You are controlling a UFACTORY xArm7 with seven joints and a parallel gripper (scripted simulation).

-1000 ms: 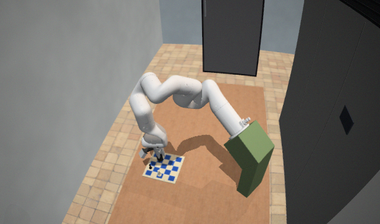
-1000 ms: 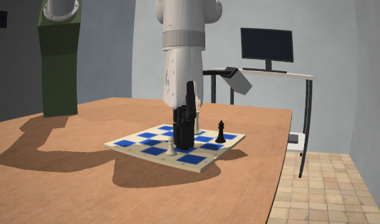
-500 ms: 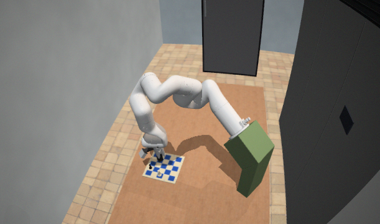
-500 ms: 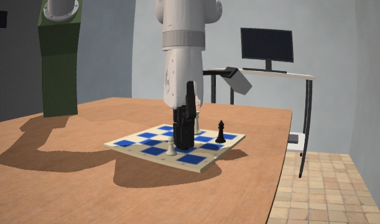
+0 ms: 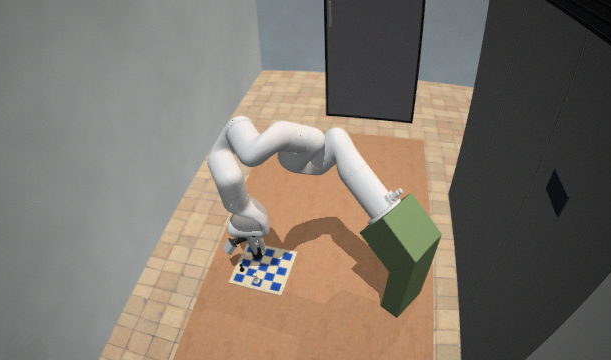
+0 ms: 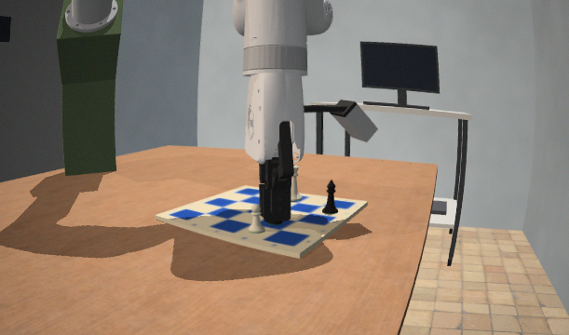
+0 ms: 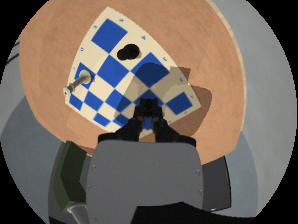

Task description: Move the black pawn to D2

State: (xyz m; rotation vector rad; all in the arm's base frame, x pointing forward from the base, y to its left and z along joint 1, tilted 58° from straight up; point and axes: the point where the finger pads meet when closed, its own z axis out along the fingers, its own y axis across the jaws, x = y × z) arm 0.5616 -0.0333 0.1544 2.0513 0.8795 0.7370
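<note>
The black pawn lies 10 mm below my hand. The rest, counted from my hand: white pawn (30 mm to the right, 10 mm below, 10 mm behind); chessboard (50 mm to the left, 30 mm below, 30 mm behind); black bishop (60 mm to the left, 60 mm ahead, 10 mm below).
</note>
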